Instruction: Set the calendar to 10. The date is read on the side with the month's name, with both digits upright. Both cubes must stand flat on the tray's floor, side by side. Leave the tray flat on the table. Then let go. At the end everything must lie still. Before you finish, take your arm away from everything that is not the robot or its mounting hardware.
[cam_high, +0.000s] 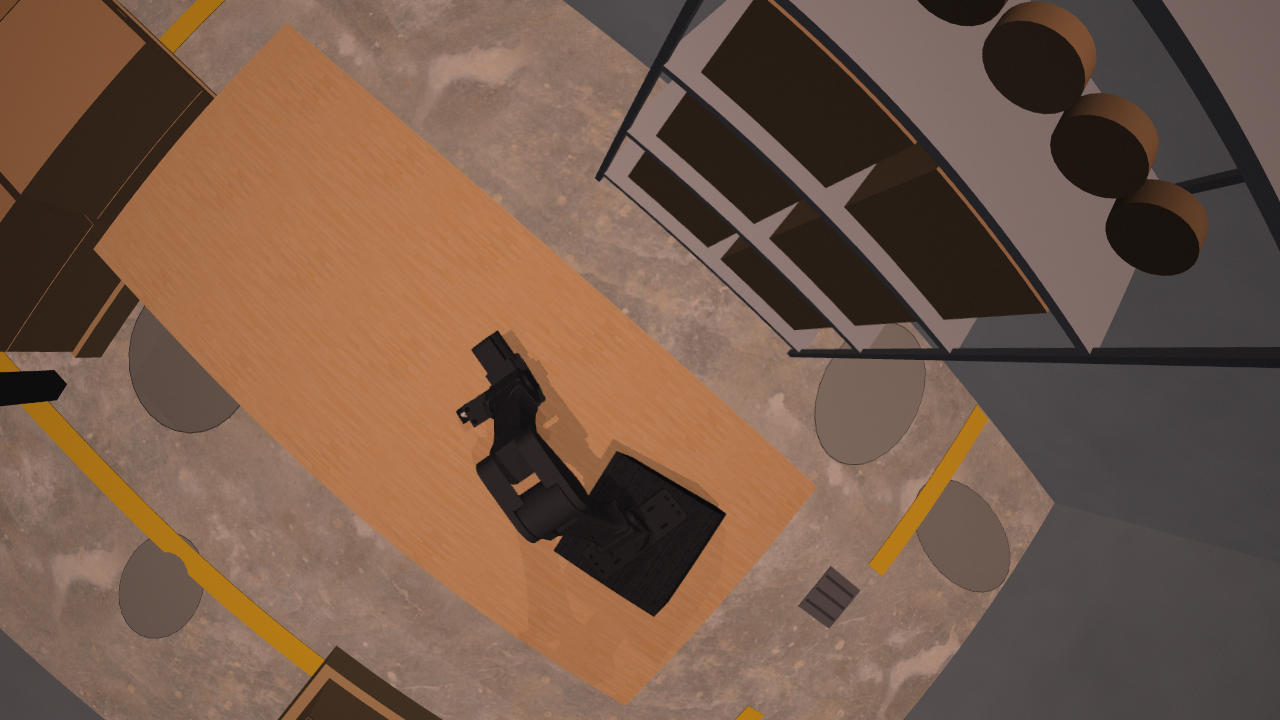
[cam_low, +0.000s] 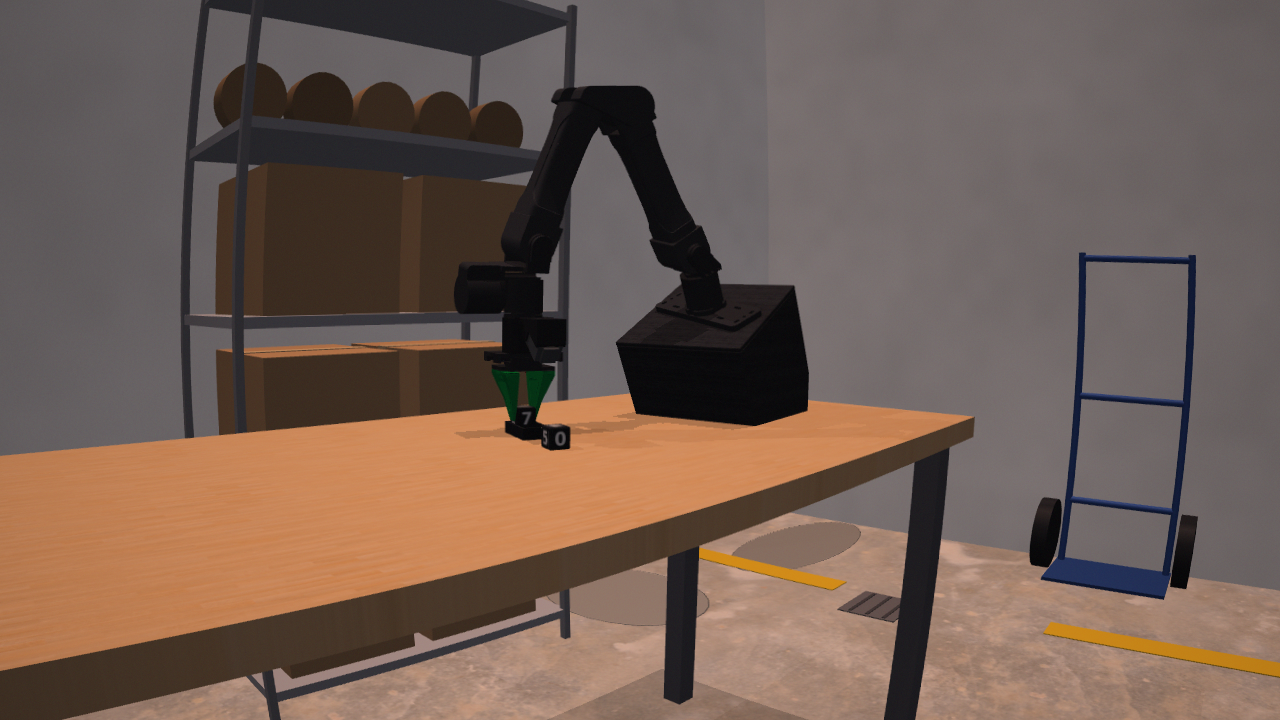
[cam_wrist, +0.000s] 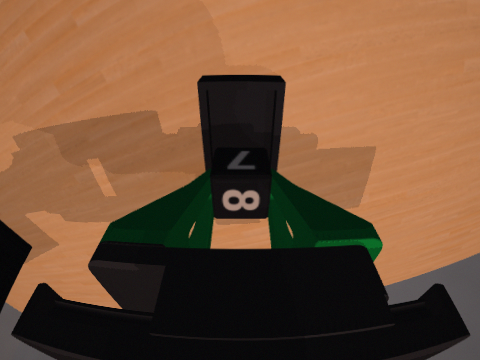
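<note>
The black tray is 20 mm to the left of my hand and 20 mm below it.
</note>
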